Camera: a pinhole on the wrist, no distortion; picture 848 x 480 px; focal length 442.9 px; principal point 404.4 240.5 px. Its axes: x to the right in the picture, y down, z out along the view. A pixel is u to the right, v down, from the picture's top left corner.
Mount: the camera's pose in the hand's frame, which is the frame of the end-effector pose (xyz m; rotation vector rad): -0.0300 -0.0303 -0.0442 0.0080 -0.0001 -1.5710
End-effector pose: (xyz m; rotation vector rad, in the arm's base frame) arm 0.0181 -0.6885 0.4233 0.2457 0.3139 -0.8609
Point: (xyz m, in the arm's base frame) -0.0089 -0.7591 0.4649
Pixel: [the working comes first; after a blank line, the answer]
In the camera's frame: 0.0309 0.0483 0.1017

539 451
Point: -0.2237 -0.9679 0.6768
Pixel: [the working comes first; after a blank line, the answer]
In the camera's frame: 0.3090 -0.0129 0.3332

815 223
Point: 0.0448 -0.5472 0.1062
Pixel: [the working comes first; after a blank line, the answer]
In the camera's frame: -0.1113 0.0620 -0.2933

behind the camera
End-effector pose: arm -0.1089 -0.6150 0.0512 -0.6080 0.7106 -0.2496
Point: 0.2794 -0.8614 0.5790
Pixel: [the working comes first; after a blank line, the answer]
In the camera's frame: 0.4757 0.1386 0.5151

813 360
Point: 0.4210 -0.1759 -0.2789
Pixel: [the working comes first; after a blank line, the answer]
In the camera's frame: -0.5884 0.4184 0.3912

outside the picture
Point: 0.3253 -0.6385 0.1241
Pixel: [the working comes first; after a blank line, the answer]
In the camera's frame: 0.0247 0.3230 0.3689

outside the picture
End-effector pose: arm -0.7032 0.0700 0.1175 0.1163 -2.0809 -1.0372
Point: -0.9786 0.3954 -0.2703
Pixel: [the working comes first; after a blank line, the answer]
In the camera's frame: 0.0948 -0.1462 0.5780

477 128
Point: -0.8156 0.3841 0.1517
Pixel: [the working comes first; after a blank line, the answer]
In the camera's frame: -0.2357 0.0038 0.3078

65 246
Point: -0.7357 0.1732 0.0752
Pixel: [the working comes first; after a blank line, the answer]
In the camera's frame: -0.0612 -0.0142 0.1468

220 198
